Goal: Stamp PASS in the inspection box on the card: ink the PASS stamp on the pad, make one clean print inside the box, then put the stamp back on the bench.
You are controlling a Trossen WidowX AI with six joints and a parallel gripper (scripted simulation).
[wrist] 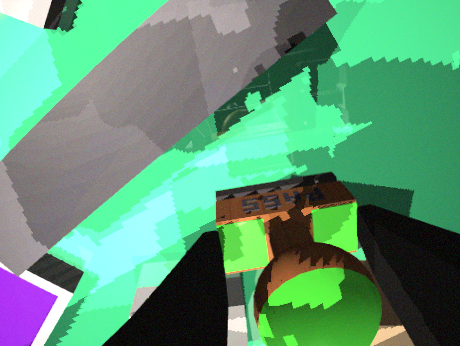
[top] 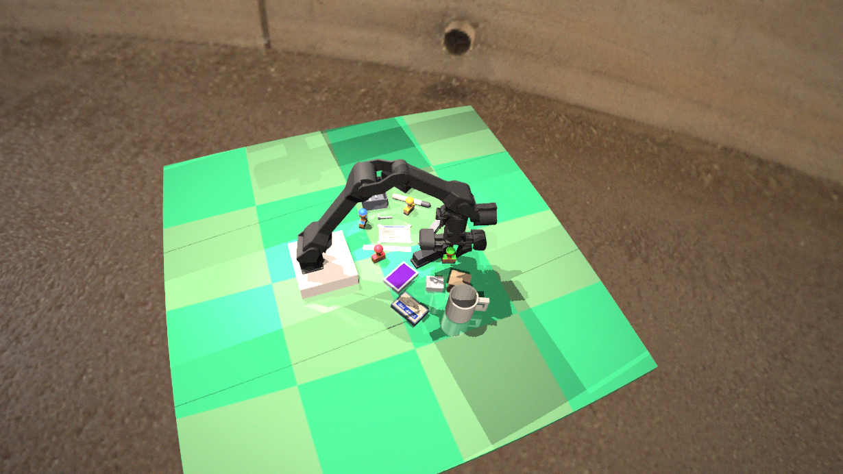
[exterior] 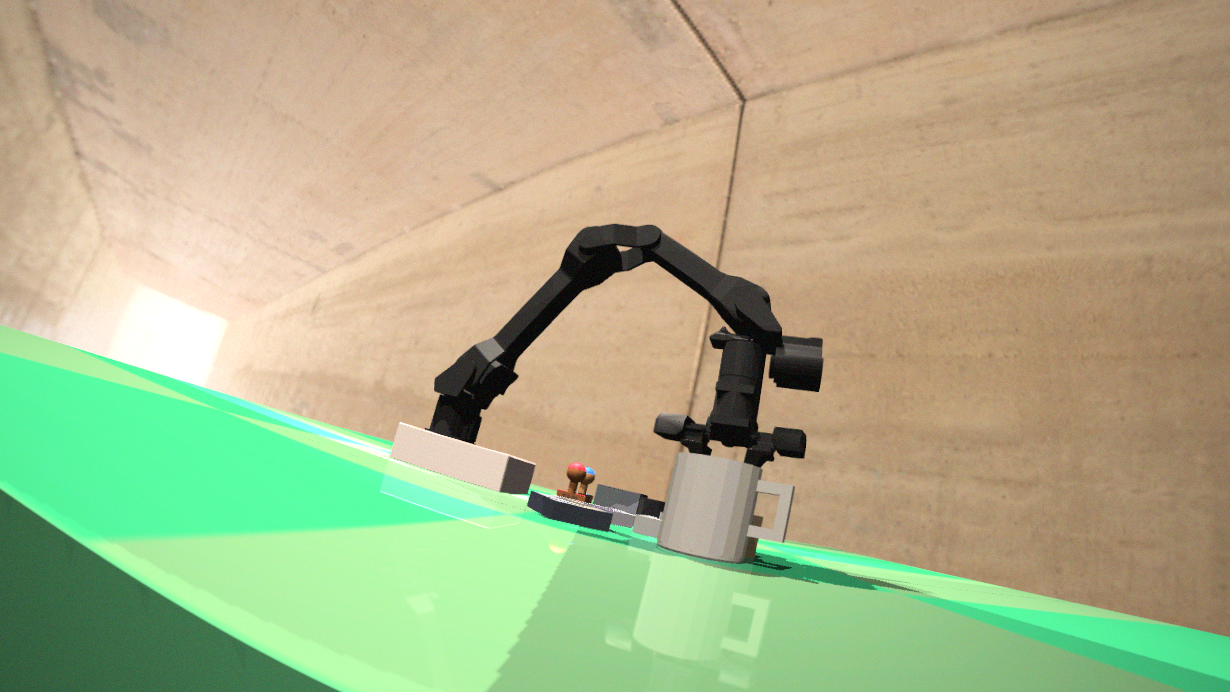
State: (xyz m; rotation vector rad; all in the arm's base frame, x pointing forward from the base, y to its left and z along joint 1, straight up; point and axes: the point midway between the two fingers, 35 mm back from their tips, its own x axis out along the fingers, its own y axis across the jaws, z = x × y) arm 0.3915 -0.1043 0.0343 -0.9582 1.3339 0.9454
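The green stamp is right at my gripper tip. From my gripper tip the other things lie so: small white block (60 mm behind, 50 mm to the right, 30 mm below); long black box (50 mm to the left, 40 mm below, 30 mm behind); tan block (80 mm to the right, 30 mm below).
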